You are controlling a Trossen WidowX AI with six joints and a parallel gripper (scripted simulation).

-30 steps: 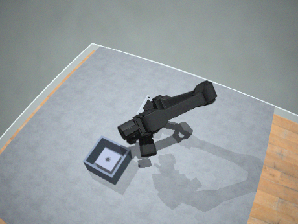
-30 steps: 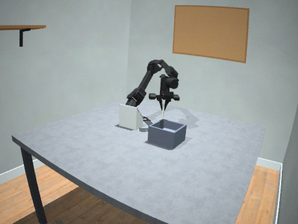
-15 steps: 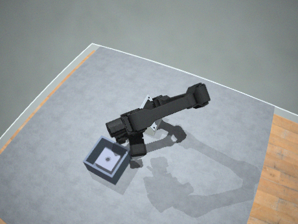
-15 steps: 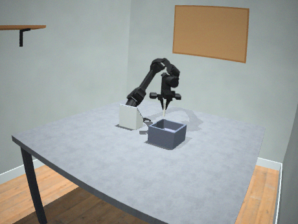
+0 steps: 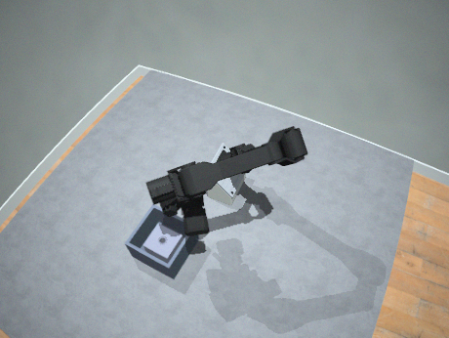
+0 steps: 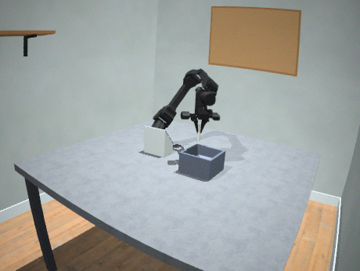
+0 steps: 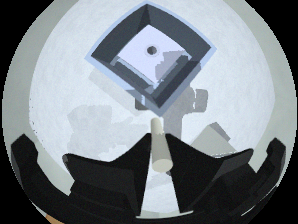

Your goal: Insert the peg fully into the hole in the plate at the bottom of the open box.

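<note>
Now: hand 160 mm above the blue-grey box, 90 mm to the left of it and 70 mm short of it. Round my hand: pale peg: 40 mm below.
</note>
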